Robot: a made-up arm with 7 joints. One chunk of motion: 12 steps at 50 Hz.
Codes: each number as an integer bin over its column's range. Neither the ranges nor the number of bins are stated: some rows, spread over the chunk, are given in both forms.
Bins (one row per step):
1: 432 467 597 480 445 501 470
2: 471 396 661 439 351 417 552
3: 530 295 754 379 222 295 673
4: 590 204 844 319 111 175 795
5: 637 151 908 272 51 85 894
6: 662 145 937 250 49 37 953
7: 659 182 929 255 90 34 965
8: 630 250 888 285 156 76 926
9: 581 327 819 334 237 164 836
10: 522 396 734 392 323 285 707
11: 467 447 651 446 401 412 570
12: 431 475 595 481 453 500 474
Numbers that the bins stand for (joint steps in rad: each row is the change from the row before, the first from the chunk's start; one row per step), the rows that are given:
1: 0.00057 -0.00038 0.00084 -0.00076 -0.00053 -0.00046 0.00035
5: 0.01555 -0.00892 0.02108 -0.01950 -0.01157 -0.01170 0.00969
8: 0.01504 -0.00624 0.01978 -0.01832 -0.00863 -0.01195 0.01039
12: 0.00049 -0.00016 0.00071 -0.00067 -0.00030 -0.00049 0.00044
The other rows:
2: 0.00342 -0.00230 0.00501 -0.00445 -0.00316 -0.00273 0.00216
3: 0.00773 -0.00503 0.01106 -0.00986 -0.00678 -0.00603 0.00482
4: 0.01211 -0.00749 0.01691 -0.01526 -0.00989 -0.00927 0.00751
6: 0.01737 -0.00908 0.02297 -0.02148 -0.01163 -0.01300 0.01099
7: 0.01716 -0.00808 0.02245 -0.02103 -0.01048 -0.01308 0.01125
9: 0.01146 -0.00416 0.01529 -0.01391 -0.00636 -0.00957 0.00841
10: 0.00714 -0.00230 0.00976 -0.00868 -0.00395 -0.00630 0.00557
11: 0.00313 -0.00092 0.00436 -0.00382 -0.00176 -0.00286 0.00255

